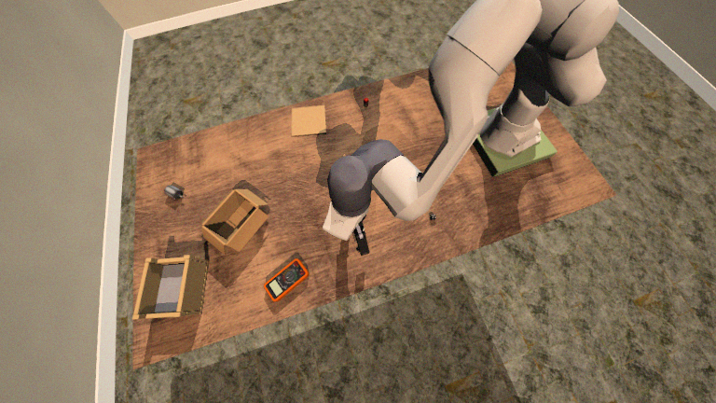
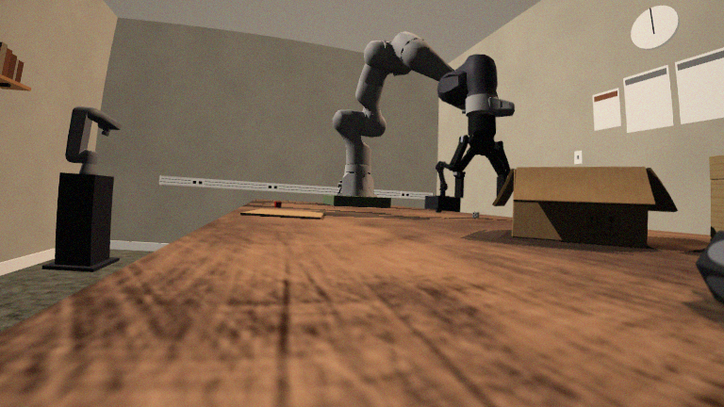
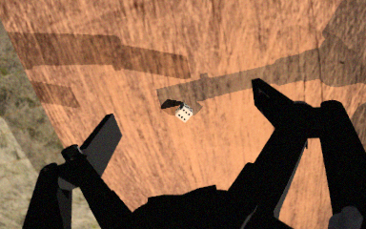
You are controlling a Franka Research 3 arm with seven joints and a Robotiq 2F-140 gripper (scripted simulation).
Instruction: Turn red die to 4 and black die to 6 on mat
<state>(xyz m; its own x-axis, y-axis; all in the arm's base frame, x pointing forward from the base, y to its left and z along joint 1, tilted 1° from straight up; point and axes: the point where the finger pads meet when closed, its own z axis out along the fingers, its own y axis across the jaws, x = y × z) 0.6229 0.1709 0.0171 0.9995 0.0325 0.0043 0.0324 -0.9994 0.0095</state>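
The white die is 5 cm below my hand and 2 cm behind it. From my hand the other things lie so: cardboard box 37 cm ahead, 15 cm to the right, 2 cm below; then black die 27 cm behind, 5 cm below, 4 cm to the left; then orange multimeter 25 cm ahead, 9 cm to the left, 5 cm below.
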